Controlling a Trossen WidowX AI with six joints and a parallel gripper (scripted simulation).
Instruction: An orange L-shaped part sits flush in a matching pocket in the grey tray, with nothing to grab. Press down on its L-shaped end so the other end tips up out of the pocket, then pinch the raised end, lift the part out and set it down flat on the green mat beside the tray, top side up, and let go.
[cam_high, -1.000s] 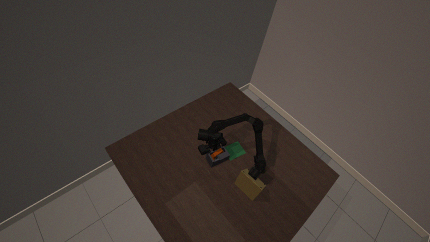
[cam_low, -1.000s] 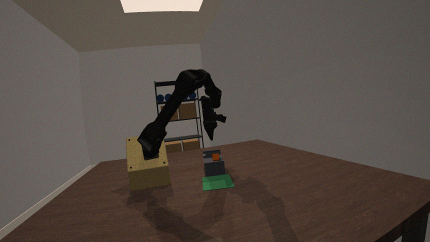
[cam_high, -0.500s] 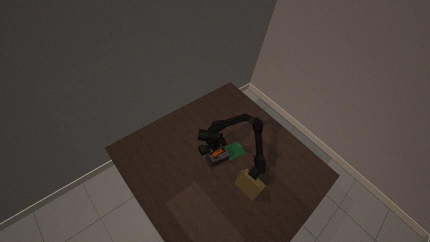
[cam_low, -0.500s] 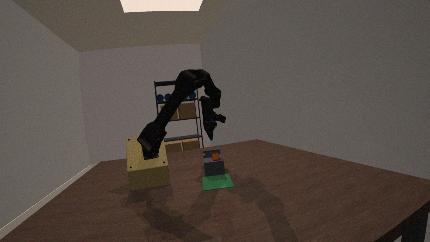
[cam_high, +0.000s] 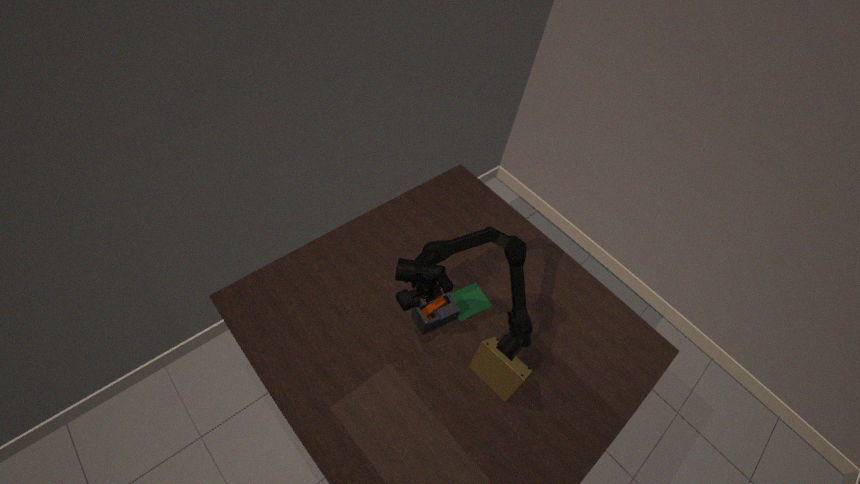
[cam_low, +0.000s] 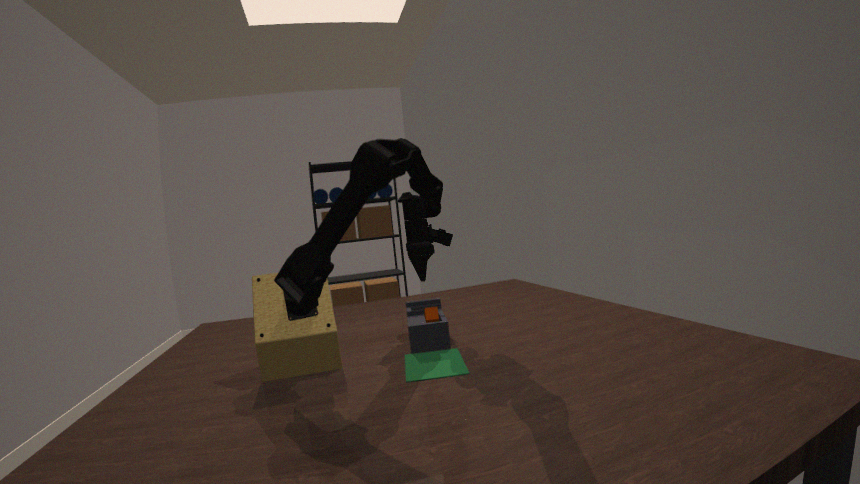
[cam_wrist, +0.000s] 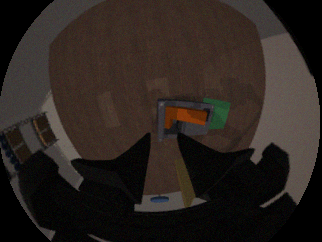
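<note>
Now: the orange L-shaped part 100 mm below my gripper tip, 40 mm to the right of it and 20 mm behind it. Also, from my gripper tip: green mat: 210 mm to the right, 160 mm below, 70 mm behind.
</note>
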